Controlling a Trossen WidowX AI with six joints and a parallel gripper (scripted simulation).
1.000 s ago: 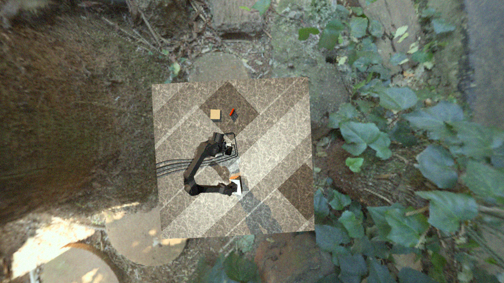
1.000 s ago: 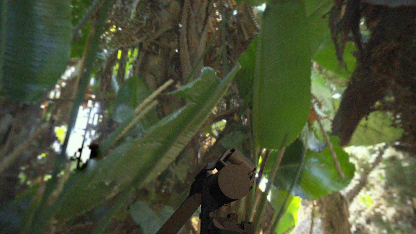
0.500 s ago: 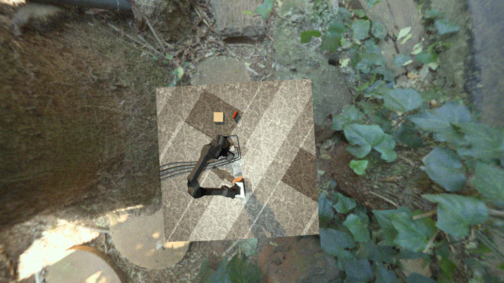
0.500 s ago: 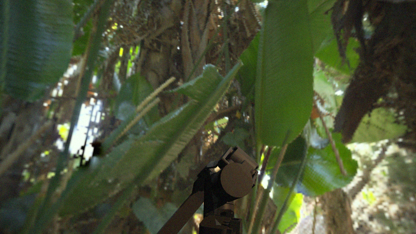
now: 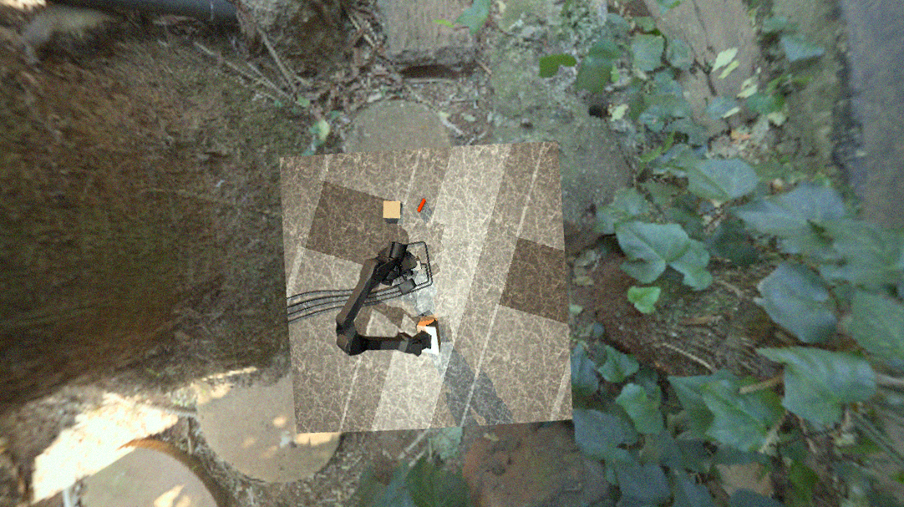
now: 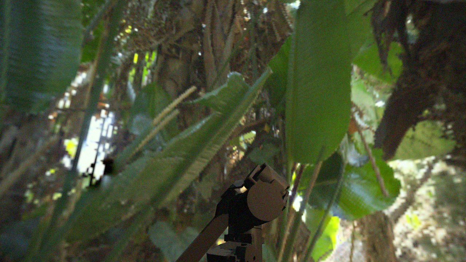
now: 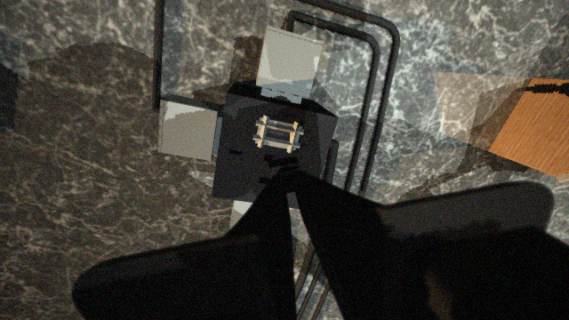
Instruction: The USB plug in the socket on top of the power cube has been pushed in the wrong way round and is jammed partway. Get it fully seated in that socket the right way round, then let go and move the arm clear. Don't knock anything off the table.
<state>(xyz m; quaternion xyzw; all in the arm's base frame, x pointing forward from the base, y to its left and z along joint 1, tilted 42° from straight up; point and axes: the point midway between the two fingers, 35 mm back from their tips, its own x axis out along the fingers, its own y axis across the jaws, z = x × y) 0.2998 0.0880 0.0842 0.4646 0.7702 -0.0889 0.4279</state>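
My gripper tip is now 1 cm to the left of the socket and 7 cm above it. The rest, counted from my gripper tip: tan box 26 cm ahead, 9 cm to the left, 13 cm below.
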